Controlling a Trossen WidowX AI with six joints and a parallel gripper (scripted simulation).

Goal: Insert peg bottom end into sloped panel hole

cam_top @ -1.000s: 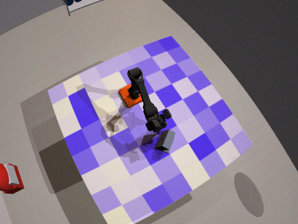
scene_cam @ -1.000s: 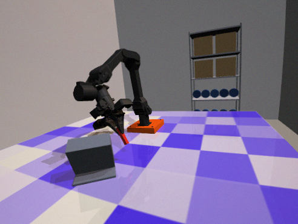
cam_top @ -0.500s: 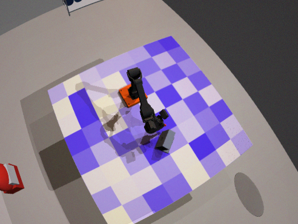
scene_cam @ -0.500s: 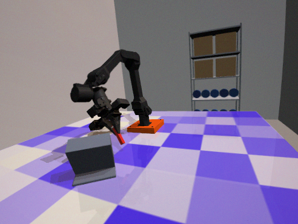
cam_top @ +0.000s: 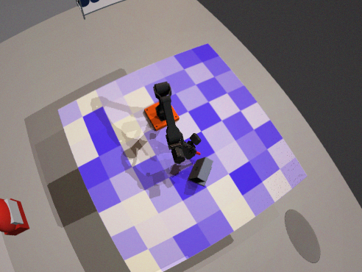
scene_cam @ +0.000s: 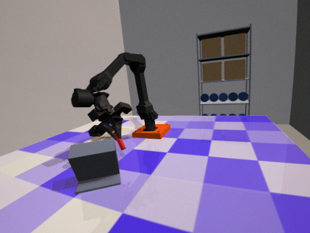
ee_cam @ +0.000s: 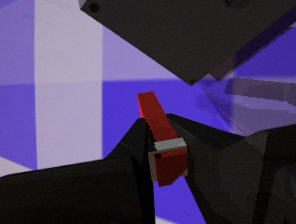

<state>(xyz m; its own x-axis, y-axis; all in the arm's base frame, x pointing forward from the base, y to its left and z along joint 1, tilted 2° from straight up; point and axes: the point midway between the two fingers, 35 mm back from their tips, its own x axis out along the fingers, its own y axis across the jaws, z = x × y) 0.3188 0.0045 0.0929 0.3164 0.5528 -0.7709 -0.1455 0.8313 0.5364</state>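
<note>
Right now the grey sloped panel is 10 cm ahead of my gripper tip, 2 cm to the right of it and 3 cm below it. Also, from my gripper tip: red peg 1 cm behind, 1 cm to the right, 1 cm above.
</note>
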